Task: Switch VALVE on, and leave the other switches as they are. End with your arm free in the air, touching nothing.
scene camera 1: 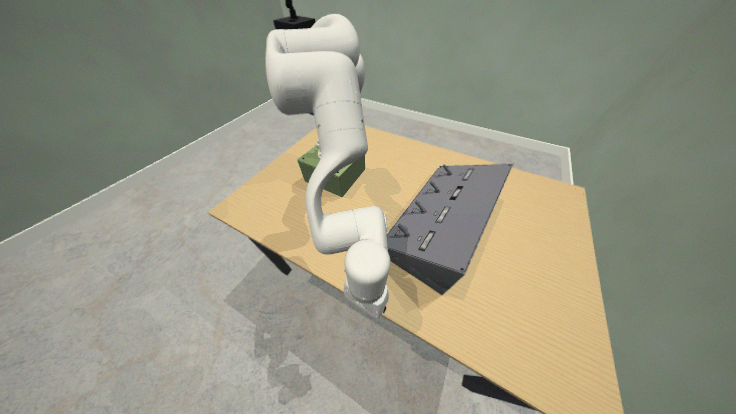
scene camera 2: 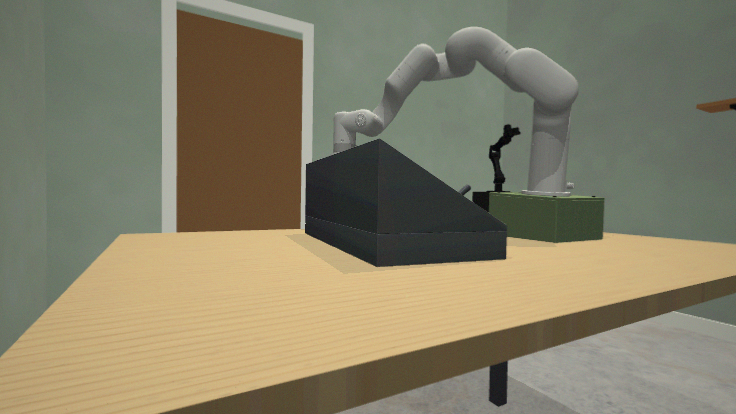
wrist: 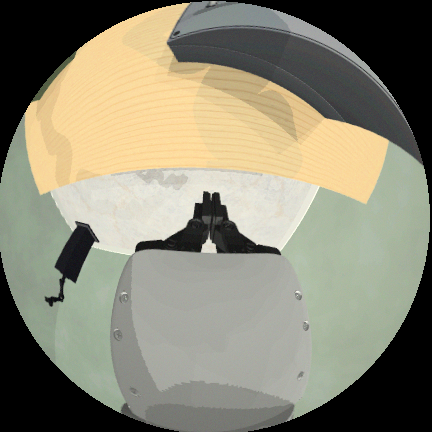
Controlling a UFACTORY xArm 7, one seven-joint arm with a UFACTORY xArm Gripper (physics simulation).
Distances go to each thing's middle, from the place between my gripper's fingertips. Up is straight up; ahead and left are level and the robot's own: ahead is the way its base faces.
Scene:
Right now the grey sloped switch panel [scene camera 2: 371, 201] is 8 cm ahead of my hand, 42 cm to the left of it and 1 cm above it.

